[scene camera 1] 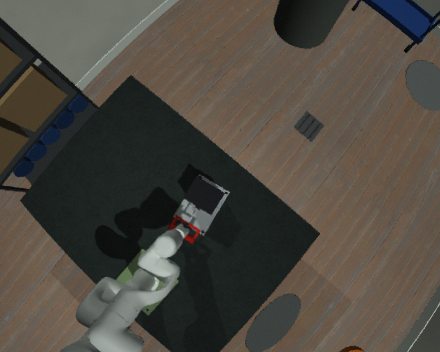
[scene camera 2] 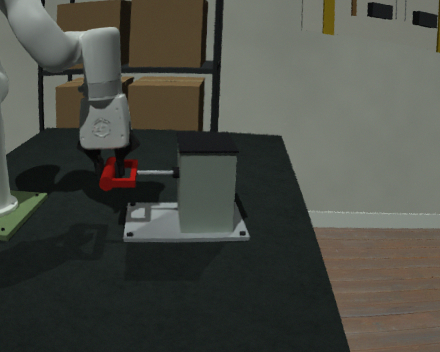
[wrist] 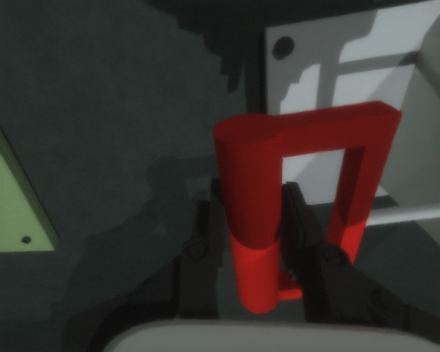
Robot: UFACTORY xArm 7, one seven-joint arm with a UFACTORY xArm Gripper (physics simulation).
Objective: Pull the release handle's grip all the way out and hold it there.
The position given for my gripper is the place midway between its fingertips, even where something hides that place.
I see my gripper (scene camera 2: pixel 110 179), a red release handle grip (scene camera 2: pixel 107 181) and a white base plate (scene camera 1: pixel 201 220).
The red release handle grip also shows in the wrist view (wrist: pixel 250 148). The white base plate is seen too in the wrist view (wrist: pixel 348 59).
